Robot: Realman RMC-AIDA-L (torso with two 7-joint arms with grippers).
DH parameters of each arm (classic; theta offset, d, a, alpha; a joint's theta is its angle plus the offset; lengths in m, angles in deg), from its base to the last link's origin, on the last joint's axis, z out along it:
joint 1: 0 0.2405 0 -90
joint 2: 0 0 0 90
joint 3: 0 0.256 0 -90
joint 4: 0 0 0 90
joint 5: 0 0.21 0 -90
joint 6: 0 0 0 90
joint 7: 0 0.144 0 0
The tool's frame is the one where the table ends.
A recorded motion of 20 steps. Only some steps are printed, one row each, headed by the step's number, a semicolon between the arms.
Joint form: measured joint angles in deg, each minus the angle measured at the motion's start. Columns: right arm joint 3, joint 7, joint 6, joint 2, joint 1, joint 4, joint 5; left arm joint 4, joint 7, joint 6, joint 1, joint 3, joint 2, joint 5.
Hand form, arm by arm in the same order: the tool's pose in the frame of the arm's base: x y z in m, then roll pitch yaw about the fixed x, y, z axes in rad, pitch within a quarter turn. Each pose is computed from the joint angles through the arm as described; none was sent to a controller.
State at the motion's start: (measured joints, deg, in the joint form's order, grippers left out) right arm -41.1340 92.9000 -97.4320 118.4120 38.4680 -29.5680 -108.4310; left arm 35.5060 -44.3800 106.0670 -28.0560 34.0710 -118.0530 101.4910
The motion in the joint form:
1: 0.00 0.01 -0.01 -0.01 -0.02 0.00 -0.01; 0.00 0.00 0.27 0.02 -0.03 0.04 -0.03
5: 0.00 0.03 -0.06 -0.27 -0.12 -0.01 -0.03; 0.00 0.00 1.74 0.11 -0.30 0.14 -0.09
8: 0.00 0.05 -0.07 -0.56 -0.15 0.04 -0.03; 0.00 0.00 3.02 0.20 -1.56 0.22 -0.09
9: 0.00 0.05 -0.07 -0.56 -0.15 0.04 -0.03; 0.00 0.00 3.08 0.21 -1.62 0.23 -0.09
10: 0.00 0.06 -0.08 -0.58 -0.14 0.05 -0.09; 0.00 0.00 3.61 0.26 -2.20 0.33 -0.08
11: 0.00 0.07 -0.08 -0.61 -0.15 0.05 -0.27; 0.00 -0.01 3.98 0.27 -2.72 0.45 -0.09
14: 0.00 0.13 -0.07 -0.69 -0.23 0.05 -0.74; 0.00 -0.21 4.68 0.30 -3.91 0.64 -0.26
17: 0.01 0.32 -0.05 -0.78 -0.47 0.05 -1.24; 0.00 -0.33 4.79 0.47 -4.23 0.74 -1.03
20: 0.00 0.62 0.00 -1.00 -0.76 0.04 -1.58; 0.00 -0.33 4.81 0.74 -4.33 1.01 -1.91
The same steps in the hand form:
1: 0.2027 0.3375 -0.0129 2.8693 0.6136 -0.6913; -0.2414 0.3039 0.0367 -2.5438 -0.6808 -0.4127
5: 0.2041 0.3377 -0.0112 2.8738 0.6122 -0.6901; -0.2405 0.3008 0.0386 -2.5465 -0.6949 -0.4266
8: 0.2053 0.3383 -0.0094 2.8786 0.6109 -0.6886; -0.2409 0.2988 0.0426 -2.5290 -0.7077 -0.4431
9: 0.2053 0.3383 -0.0094 2.8786 0.6109 -0.6886; -0.2410 0.2987 0.0428 -2.5281 -0.7081 -0.4438
10: 0.2054 0.3383 -0.0094 2.8787 0.6098 -0.6884; -0.2415 0.2979 0.0450 -2.5196 -0.7121 -0.4508
11: 0.2059 0.3381 -0.0095 2.8797 0.6065 -0.6879; -0.2420 0.2976 0.0471 -2.5110 -0.7141 -0.4570
14: 0.2074 0.3375 -0.0096 2.8819 0.5978 -0.6883; -0.2429 0.2972 0.0516 -2.4892 -0.7212 -0.4689
17: 0.2100 0.3363 -0.0098 2.8832 0.5882 -0.6941; -0.2434 0.2973 0.0544 -2.4675 -0.7259 -0.4789
20: 0.2131 0.3355 -0.0088 2.8862 0.5801 -0.7016; -0.2448 0.2973 0.0580 -2.4460 -0.7257 -0.4892

